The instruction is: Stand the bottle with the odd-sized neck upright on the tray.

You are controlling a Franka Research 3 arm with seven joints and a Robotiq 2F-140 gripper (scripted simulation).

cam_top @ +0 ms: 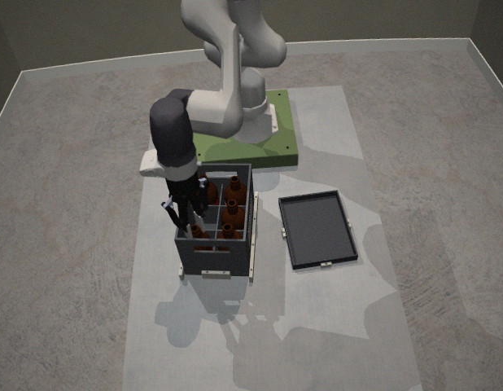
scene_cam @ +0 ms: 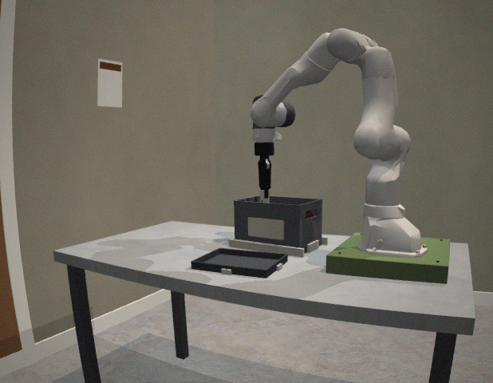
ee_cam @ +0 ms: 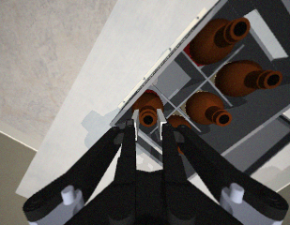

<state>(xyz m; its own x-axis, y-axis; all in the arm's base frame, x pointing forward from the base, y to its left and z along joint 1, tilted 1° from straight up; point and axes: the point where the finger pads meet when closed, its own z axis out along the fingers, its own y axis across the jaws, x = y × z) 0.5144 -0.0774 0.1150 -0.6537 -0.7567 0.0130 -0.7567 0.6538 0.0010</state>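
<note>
Now: hand 90 mm above the glass bottle. Also, from my hand: black tray 140 mm behind, 320 mm to the left, 160 mm below; dark grey crate 90 mm behind, 40 mm to the left, 90 mm below; brown bottle 180 mm behind, 10 mm to the right, 90 mm below.
</note>
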